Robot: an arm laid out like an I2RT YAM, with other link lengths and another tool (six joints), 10 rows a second.
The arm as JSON. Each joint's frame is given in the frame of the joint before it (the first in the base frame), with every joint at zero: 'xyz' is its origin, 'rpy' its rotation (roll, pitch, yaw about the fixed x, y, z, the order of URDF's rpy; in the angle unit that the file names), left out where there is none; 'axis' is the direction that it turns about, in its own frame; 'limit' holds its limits. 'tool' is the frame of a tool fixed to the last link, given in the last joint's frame.
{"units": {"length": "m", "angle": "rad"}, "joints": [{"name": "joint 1", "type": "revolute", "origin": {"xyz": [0.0, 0.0, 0.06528]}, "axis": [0.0, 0.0, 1.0], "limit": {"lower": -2.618, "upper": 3.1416}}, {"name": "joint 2", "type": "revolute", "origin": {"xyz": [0.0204, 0.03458, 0.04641]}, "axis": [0.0, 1.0, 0.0], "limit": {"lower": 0.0, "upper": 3.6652}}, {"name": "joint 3", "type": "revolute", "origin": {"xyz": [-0.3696, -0.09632, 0.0]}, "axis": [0.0, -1.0, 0.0], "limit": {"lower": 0.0, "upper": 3.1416}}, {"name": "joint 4", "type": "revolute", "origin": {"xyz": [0.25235, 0.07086, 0.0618]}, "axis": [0.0, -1.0, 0.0], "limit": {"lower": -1.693, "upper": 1.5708}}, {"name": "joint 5", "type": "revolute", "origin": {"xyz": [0.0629, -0.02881, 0.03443]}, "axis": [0.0, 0.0, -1.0], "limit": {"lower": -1.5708, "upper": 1.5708}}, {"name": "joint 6", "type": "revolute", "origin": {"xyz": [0.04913, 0.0, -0.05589]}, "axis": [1.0, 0.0, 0.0], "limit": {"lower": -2.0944, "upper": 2.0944}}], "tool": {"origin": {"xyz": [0.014, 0.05, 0.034], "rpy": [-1.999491, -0.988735, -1.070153]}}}
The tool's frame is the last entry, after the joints.
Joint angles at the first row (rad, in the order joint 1, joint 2, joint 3, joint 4, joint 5, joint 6):
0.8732 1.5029 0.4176 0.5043 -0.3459 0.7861
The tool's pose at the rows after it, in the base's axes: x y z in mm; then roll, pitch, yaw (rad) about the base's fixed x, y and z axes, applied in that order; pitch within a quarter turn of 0, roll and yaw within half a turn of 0:
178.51, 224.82, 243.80, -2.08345, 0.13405, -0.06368
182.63, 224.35, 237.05, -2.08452, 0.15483, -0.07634
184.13, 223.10, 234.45, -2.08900, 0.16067, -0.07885
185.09, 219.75, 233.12, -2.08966, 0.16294, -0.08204
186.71, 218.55, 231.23, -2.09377, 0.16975, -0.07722
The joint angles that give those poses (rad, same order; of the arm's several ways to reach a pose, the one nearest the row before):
0.8644 1.5343 0.3810 0.5862 -0.3523 0.8317
0.8543 1.5627 0.3702 0.6177 -0.3590 0.8474
0.8459 1.5707 0.3662 0.6219 -0.3656 0.8453
0.8330 1.5708 0.3590 0.6257 -0.3746 0.8408
0.8215 1.5774 0.3590 0.6221 -0.3903 0.8332

